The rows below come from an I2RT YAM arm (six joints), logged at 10 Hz.
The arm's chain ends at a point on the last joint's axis. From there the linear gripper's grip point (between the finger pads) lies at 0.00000 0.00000 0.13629 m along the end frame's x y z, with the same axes.
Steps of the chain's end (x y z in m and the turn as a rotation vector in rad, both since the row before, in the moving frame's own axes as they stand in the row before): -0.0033, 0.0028, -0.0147, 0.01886, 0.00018, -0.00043; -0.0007, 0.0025, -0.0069, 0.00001, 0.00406, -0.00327; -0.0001, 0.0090, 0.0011, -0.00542, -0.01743, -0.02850; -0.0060, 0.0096, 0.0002, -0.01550, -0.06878, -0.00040; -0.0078, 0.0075, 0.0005, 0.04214, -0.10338, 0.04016; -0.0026, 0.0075, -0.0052, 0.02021, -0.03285, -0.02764
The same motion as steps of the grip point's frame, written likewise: -0.0033, 0.0002, -0.0147, 0.01886, 0.00018, -0.00043; -0.0001, 0.0025, -0.0069, 0.00001, 0.00406, -0.00327; -0.0025, 0.0098, 0.0011, -0.00542, -0.01743, -0.02850; -0.0154, 0.0117, -0.0001, -0.01550, -0.06878, -0.00040; -0.0217, 0.0015, -0.0003, 0.04214, -0.10338, 0.04016; -0.0071, 0.0048, -0.0053, 0.02021, -0.03285, -0.02764
